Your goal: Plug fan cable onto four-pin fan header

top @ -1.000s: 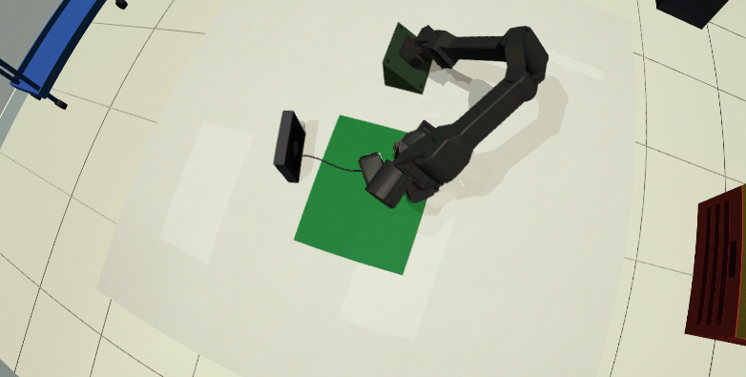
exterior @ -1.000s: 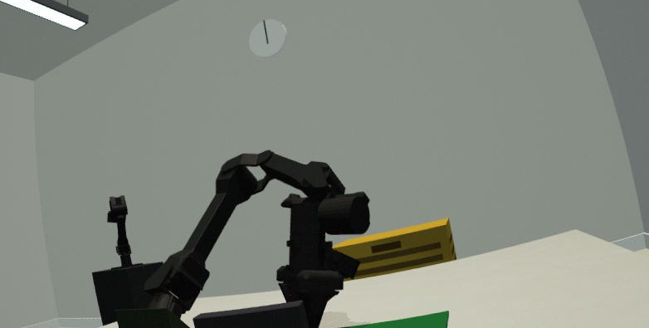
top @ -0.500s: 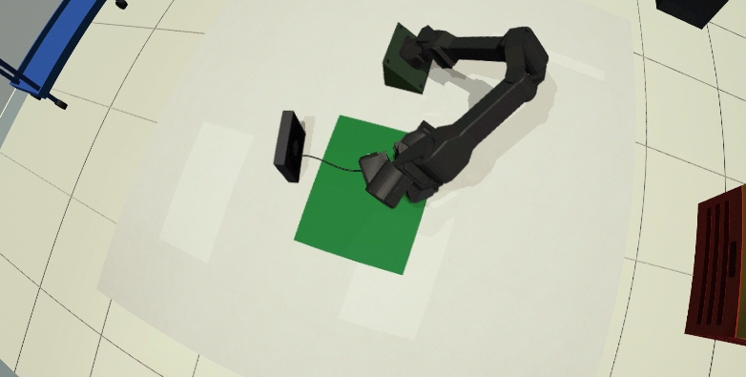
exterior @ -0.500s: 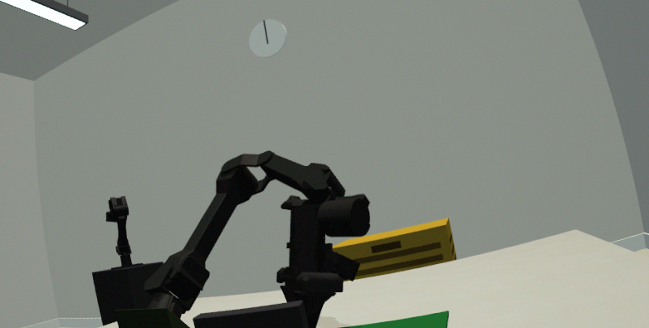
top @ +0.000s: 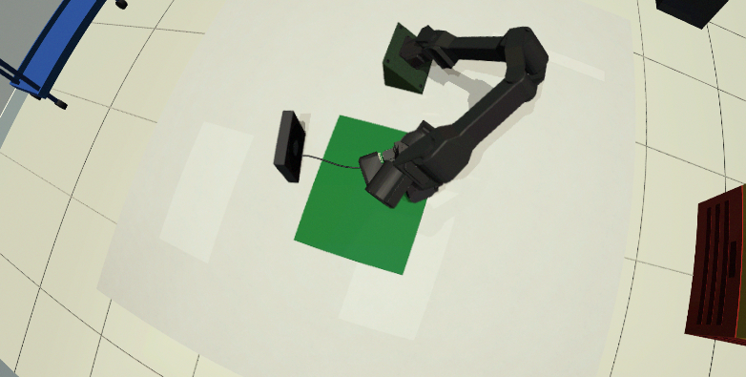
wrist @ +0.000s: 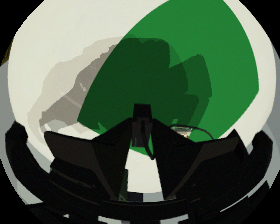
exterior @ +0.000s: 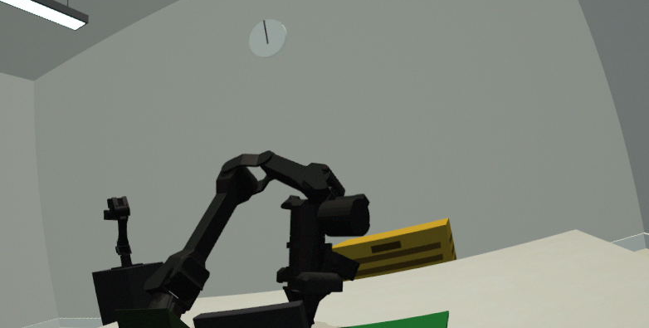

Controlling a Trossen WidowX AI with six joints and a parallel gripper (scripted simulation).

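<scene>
My gripper tip is 10 mm short of the four-pin fan header, 70 mm to the left of it and 20 mm above it. Round my gripper tip: black plug (10 mm behind, 10 mm to the right); black fan (50 mm ahead, 230 mm to the right, 30 mm above); green board (80 mm ahead, 60 mm to the right, 40 mm below).
</scene>
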